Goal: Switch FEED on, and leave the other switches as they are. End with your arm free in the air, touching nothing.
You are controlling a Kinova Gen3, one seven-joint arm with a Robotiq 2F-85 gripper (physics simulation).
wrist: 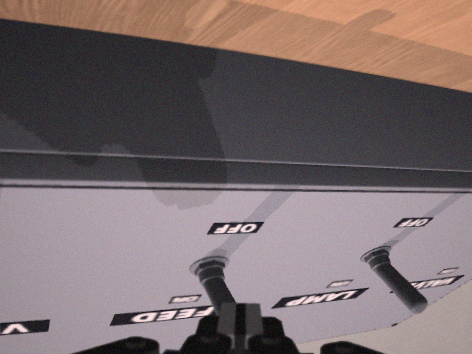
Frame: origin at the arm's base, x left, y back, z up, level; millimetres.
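Seen in the pictures: gripper, fingertip midpoint: (240,329).
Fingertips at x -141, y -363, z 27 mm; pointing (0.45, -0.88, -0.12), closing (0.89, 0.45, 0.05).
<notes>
Offsets run from my fingertips to a thing's top centre. "pt": to the spot under its first point. Level surfaces: height alone.
The FEED switch @(pt dx +22, dy -68, dz -7 mm) (218,289) is a dark round lever on the light panel, seen upside down in the wrist view. Its OFF label @(pt dx +24, dy -50, dz -37 mm) (235,228) is above its collar, and its ON label @(pt dx +24, dy -125, dz +5 mm) (185,299) and FEED label @(dx +24, dy -148, dz +22 mm) (165,316) are below. The lever leans down and right in the view, much like the LAMP lever. My gripper (240,329) is shut and empty at bottom centre. Its fingertips overlap the end of the FEED lever and hide it; whether they touch cannot be told.
The LAMP switch @(pt dx +139, dy -60, dz +1 mm) (400,285) stands to the right, with its LAMP label @(dx +144, dy -148, dz +22 mm) (320,298) lower left of it. Part of the VALVE label @(pt dx +289, dy -150, dz +19 mm) (445,282) shows at far right. The panel's dark border (325,120) and a wooden surface @(dz -114 mm) (300,40) lie across the top.
</notes>
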